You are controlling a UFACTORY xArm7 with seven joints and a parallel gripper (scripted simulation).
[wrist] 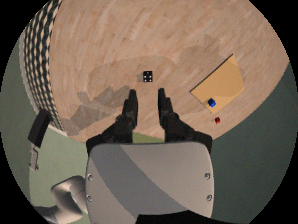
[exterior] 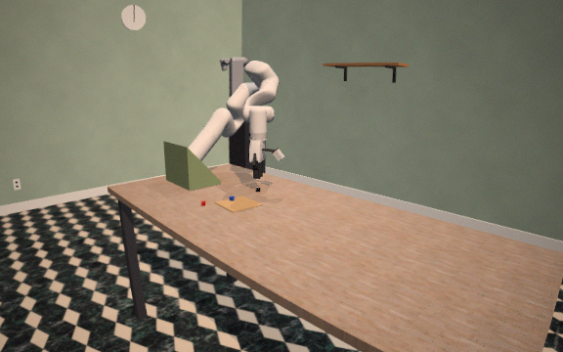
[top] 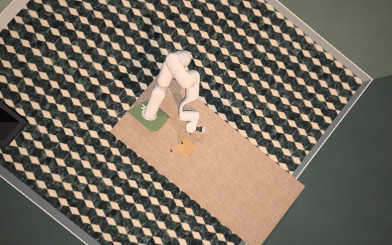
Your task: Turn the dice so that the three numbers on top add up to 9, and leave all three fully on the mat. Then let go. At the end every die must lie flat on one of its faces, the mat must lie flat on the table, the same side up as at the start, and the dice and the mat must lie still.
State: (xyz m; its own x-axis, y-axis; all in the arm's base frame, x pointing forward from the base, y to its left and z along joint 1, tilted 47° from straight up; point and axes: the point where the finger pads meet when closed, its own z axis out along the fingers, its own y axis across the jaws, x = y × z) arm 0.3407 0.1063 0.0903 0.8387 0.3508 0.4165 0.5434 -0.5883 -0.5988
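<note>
Now: the black die 80 mm below my hand. From my hand the other things lie so: blue die 170 mm to the right, 70 mm below, 30 mm ahead; tan mat 180 mm to the right, 80 mm below, 80 mm ahead; red die 290 mm to the right, 80 mm below.
</note>
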